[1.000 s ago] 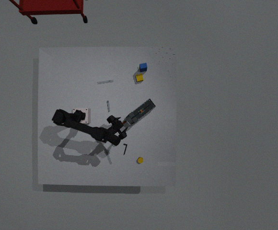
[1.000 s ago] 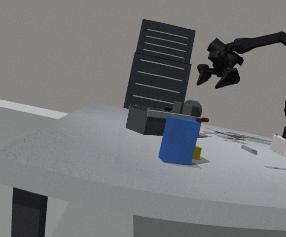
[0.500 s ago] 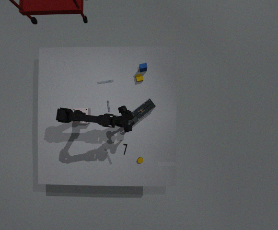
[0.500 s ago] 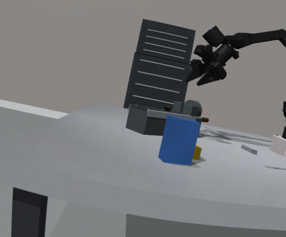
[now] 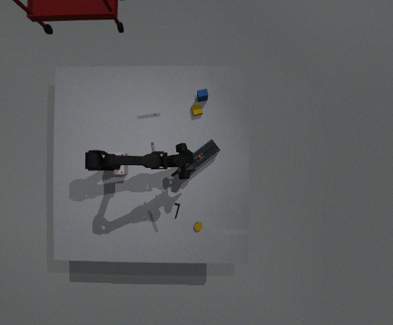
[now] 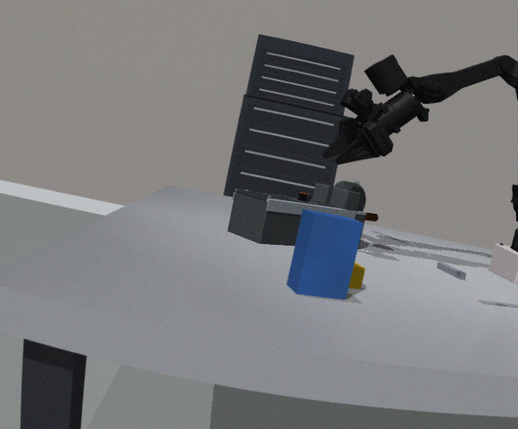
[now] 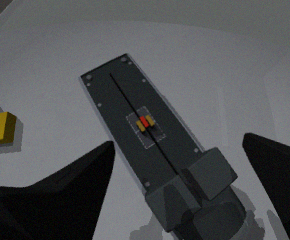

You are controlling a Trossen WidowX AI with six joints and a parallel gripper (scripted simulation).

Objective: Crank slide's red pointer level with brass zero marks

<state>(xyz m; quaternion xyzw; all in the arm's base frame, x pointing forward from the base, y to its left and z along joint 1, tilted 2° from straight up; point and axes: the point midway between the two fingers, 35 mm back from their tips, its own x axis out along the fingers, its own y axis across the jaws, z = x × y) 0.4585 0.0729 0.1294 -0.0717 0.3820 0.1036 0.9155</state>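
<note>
Now: gripper tip 11 cm past the brown crank handle, 9 cm to the left of it and 10 cm above it. Round my gripper tip: red pointer 3 cm ahead, 3 cm to the left, 8 cm below; then black hex key 7 cm behind, 31 cm to the right, 16 cm below; then yellow block 3 cm behind, 33 cm to the left, 15 cm below.
</note>
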